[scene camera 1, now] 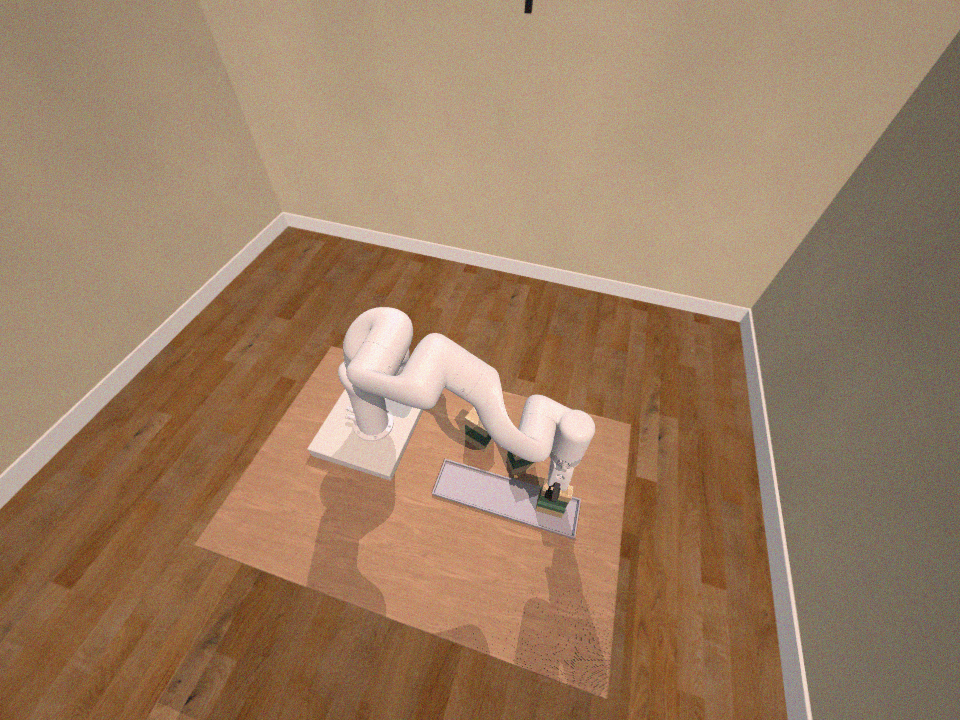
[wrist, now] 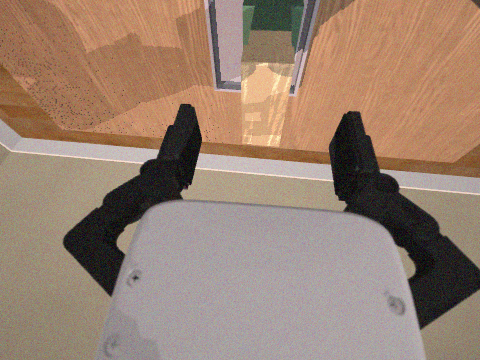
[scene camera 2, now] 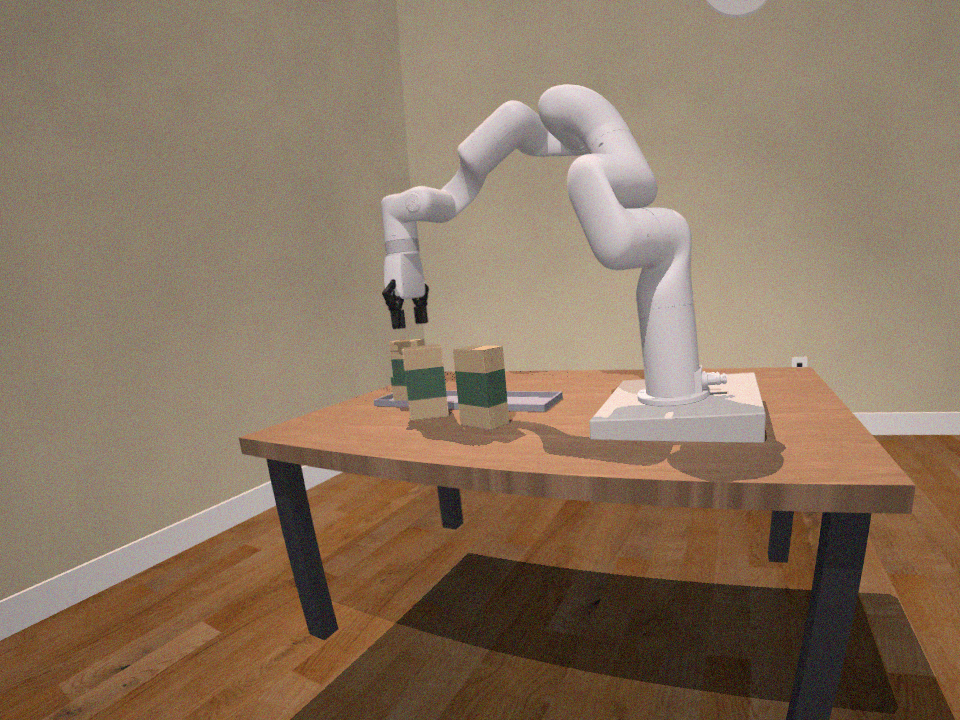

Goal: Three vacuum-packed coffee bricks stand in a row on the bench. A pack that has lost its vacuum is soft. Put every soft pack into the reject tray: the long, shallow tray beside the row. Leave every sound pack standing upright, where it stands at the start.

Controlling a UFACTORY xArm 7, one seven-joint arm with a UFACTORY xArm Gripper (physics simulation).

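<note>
One coffee brick, tan with a green band, stands upright in the far end of the long grey reject tray. My gripper is open and empty, with its fingers wide apart above that brick's top. The middle brick stands upright on the bench beside the tray and is partly hidden by the arm in scene camera 1. The brick nearest the robot's base stands upright on the bench.
The arm's white base stands on the wooden bench. The arm reaches over the two bricks on the bench. The tray's far end lies near the bench edge.
</note>
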